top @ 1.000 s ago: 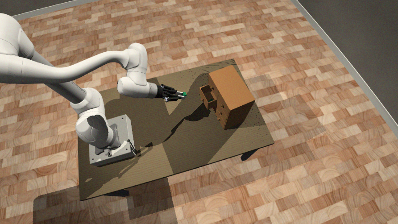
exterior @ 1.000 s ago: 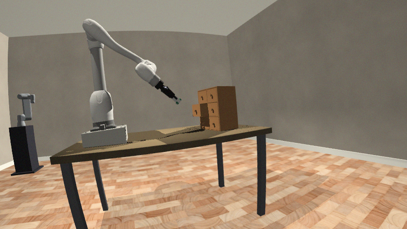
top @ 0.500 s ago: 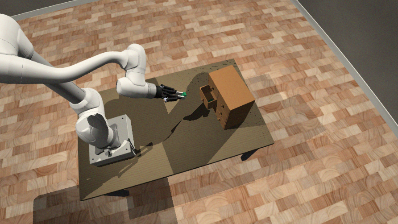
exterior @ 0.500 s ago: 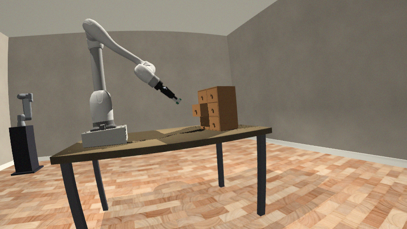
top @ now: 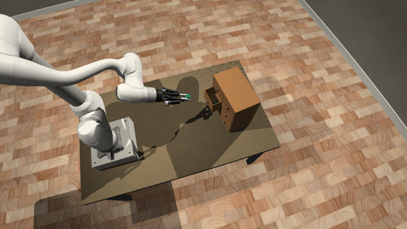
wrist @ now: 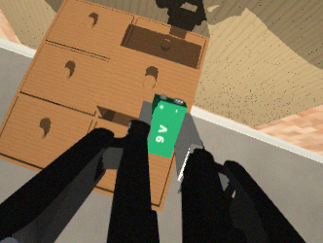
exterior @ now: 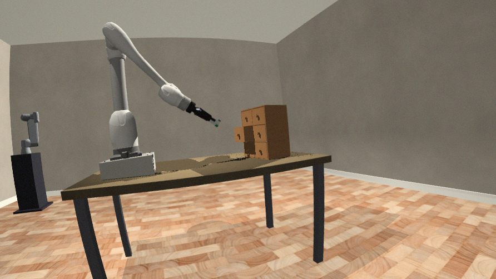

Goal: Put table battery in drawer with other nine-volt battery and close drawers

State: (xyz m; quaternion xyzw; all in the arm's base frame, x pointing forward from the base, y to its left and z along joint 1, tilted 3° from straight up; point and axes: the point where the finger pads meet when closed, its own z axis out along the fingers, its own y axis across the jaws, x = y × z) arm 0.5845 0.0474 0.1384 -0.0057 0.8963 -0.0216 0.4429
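My gripper is now 2 cm short of the green nine-volt battery and 2 cm above it.
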